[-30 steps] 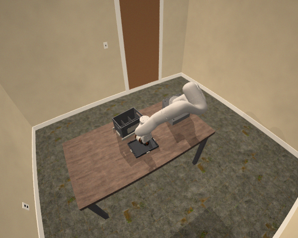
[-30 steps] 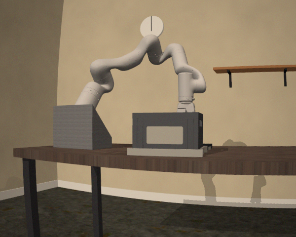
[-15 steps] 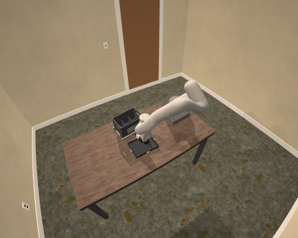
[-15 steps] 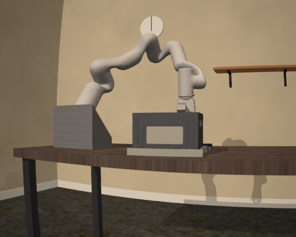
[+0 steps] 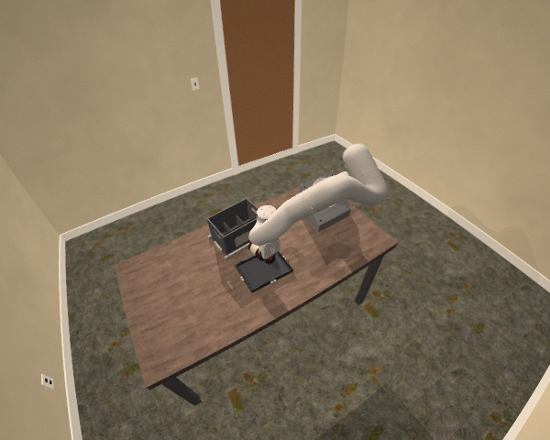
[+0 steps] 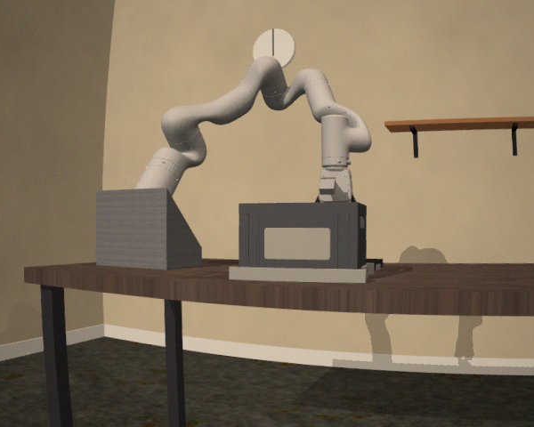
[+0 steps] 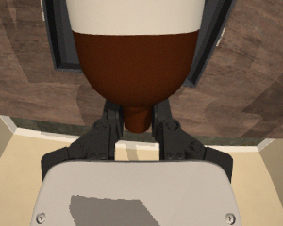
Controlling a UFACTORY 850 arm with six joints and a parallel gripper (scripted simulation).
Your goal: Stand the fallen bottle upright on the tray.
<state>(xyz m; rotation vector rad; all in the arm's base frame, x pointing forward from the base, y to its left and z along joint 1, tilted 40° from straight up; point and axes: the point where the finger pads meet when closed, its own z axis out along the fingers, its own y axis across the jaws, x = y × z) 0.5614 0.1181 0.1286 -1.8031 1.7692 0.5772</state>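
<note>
Right now the brown bottle is 6 cm to the right of my hand and 1 cm below it. Round my hand: grey crate: 2 cm behind, 33 cm to the right, 6 cm below; dark tray: 1 cm ahead, 5 cm to the right, 13 cm below.
</note>
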